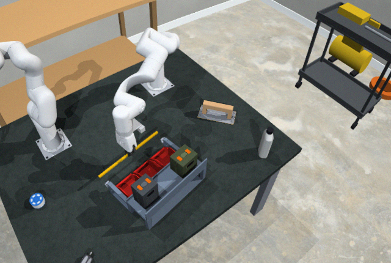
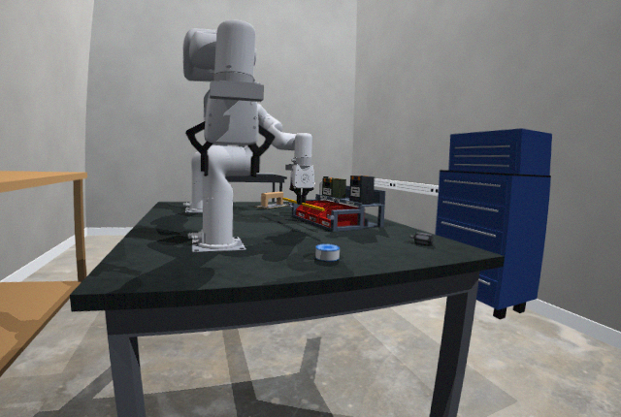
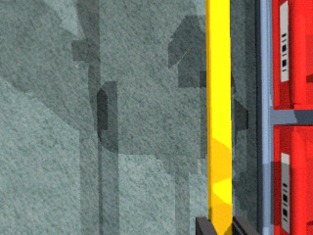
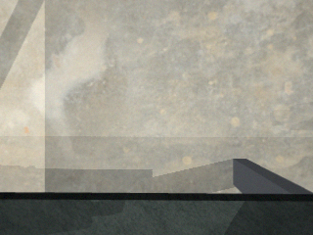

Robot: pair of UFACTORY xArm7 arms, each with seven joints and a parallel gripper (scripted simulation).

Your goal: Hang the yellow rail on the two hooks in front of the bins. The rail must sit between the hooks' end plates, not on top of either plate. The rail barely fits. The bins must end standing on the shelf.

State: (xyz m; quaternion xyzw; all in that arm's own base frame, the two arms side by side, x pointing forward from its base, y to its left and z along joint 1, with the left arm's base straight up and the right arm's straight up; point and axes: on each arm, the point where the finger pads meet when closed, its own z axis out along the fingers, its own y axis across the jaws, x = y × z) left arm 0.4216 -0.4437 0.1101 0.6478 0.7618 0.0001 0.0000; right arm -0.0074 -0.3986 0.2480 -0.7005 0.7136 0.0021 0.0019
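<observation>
My left gripper is now 18 cm short of the grey-blue shelf, 2 cm to the right of it and 4 cm above it. From my left hand the other things lie so: yellow rail (2 cm below); then blue-and-white roll (11 cm behind, 48 cm to the right, 9 cm below).
</observation>
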